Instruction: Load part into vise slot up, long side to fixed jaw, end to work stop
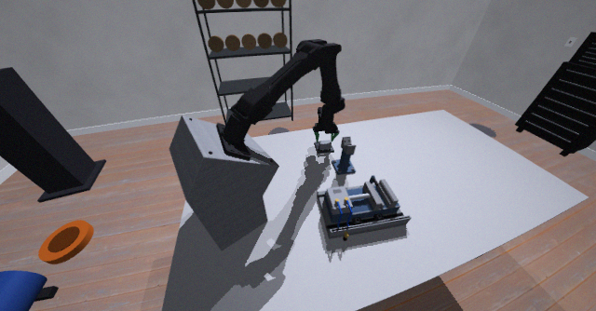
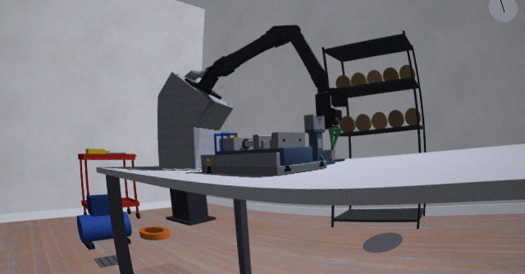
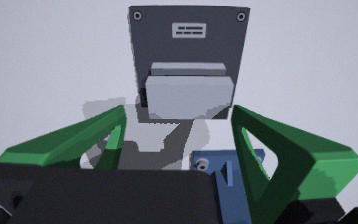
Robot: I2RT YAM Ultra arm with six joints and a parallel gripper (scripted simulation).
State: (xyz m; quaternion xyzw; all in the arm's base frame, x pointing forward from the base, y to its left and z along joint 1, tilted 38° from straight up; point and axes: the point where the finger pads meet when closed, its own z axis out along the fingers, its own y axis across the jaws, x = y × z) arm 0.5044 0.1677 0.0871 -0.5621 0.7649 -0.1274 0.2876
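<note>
Now: hand 3 cm above the part, 1 cm to the right of it and 1 cm short of it. The rest, counted from my hand: cylinder rod (37 cm to the right, 6 cm behind, 2 cm above); work stop (34 cm to the right, 4 cm ahead, 3 cm above); air cylinder (35 cm to the right, 13 cm behind, 2 cm above).
</note>
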